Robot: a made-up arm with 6 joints. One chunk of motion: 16 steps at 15 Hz.
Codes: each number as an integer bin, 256 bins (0 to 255) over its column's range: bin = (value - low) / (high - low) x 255, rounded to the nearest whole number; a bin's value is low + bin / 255 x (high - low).
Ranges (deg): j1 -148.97..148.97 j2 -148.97..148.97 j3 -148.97..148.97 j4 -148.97..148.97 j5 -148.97..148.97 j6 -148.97..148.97
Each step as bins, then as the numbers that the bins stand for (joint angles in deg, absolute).
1 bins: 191 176 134 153 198 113
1 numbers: 74.19 56.67 7.59 29.79 82.37 -16.94
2 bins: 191 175 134 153 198 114
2 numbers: 74.19 55.50 7.59 29.79 82.37 -15.77
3 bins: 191 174 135 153 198 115
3 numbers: 74.19 54.33 8.76 29.79 82.37 -14.60
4 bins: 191 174 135 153 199 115
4 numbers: 74.19 54.33 8.76 29.79 83.54 -14.60
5 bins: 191 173 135 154 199 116
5 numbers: 74.19 53.16 8.76 30.96 83.54 -13.44
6 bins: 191 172 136 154 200 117
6 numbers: 74.19 51.99 9.93 30.96 84.71 -12.27
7 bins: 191 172 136 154 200 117
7 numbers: 74.19 51.99 9.93 30.96 84.71 -12.27
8 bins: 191 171 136 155 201 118
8 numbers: 74.19 50.83 9.93 32.13 85.88 -11.10
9 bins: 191 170 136 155 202 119
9 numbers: 74.19 49.66 9.93 32.13 87.05 -9.93
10 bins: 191 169 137 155 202 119
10 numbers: 74.19 48.49 11.10 32.13 87.05 -9.93
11 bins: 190 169 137 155 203 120
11 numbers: 73.02 48.49 11.10 32.13 88.21 -8.76
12 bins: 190 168 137 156 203 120
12 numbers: 73.02 47.32 11.10 33.30 88.21 -8.76
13 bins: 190 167 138 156 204 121
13 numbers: 73.02 46.15 12.27 33.30 89.38 -7.59
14 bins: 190 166 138 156 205 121
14 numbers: 73.02 44.98 12.27 33.30 90.55 -7.59
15 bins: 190 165 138 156 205 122
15 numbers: 73.02 43.81 12.27 33.30 90.55 -6.43
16 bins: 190 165 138 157 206 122
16 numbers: 73.02 43.81 12.27 34.47 91.72 -6.43
